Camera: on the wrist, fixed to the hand. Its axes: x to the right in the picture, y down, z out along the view.
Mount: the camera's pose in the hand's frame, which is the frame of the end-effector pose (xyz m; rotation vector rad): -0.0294 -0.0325 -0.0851 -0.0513 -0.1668 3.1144
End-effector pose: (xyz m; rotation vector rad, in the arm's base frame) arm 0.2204 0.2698 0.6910 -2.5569 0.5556 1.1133
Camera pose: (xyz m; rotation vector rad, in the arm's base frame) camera 0.2706 0.2700 0.7725 -0.5117 -2.2263 -0.5168
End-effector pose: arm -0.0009 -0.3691 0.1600 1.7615 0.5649 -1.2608
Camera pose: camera 0.0072 -0.2766 0.1833 0.4773 -1.7139 0.9430
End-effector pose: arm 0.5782 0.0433 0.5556 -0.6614 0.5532 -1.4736
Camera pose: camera 0.4944 0.0676 0.5162 0.4403 0.6092 1.5097
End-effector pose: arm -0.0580 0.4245 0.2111 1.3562 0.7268 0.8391
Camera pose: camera -0.1424 0.4436 0.1702 -0.8719 1.6460 -1.6099
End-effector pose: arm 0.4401 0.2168 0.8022 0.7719 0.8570 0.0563
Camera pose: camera 0.3528 0.2332 0.7665 1.2363 -1.2639 2.5716
